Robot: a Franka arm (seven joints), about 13 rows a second.
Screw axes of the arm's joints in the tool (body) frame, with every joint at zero. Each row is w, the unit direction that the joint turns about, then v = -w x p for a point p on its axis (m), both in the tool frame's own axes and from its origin. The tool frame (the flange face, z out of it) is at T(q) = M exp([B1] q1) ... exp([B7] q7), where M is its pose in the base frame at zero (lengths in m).
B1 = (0, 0, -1, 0, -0.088, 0)
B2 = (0, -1, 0, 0.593, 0, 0.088)
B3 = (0, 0, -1, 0, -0.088, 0)
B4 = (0, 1, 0, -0.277, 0, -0.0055)
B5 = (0, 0, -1, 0, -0.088, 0)
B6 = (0, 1, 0, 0.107, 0, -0.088)
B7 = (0, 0, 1, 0, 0, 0)
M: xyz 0.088 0 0.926 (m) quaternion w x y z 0 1 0 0
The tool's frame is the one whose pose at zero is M.
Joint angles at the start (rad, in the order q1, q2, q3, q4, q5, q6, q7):
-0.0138, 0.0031, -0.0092, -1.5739, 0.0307, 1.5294, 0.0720
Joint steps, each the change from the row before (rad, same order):
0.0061, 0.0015, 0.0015, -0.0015, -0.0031, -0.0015, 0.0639
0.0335, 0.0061, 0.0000, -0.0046, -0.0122, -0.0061, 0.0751
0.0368, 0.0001, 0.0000, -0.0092, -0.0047, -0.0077, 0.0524
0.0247, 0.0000, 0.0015, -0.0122, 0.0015, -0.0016, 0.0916
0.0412, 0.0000, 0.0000, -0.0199, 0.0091, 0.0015, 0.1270
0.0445, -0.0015, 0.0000, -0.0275, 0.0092, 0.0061, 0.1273
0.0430, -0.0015, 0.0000, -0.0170, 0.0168, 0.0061, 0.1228
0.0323, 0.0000, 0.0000, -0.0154, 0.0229, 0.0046, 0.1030
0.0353, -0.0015, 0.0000, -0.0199, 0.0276, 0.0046, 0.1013
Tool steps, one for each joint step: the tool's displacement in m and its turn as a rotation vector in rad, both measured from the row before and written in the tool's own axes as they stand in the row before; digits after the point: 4 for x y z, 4 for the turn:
0.0000, -0.0038, 0.0018, -0.0040, -0.0043, 0.0565
-0.0015, -0.0169, 0.0065, -0.0171, -0.0148, 0.0425
-0.0054, -0.0190, 0.0054, -0.0114, -0.0152, 0.0161
-0.0042, -0.0139, 0.0060, -0.0052, -0.0132, 0.0656
-0.0087, -0.0219, 0.0095, -0.0035, -0.0193, 0.0859
-0.0123, -0.0219, 0.0121, -0.0079, -0.0198, 0.0834
-0.0149, -0.0202, 0.0074, 0.0015, -0.0153, 0.0801
-0.0134, -0.0146, 0.0077, 0.0038, -0.0217, 0.0711
-0.0166, -0.0138, 0.0096, 0.0009, -0.0275, 0.0671

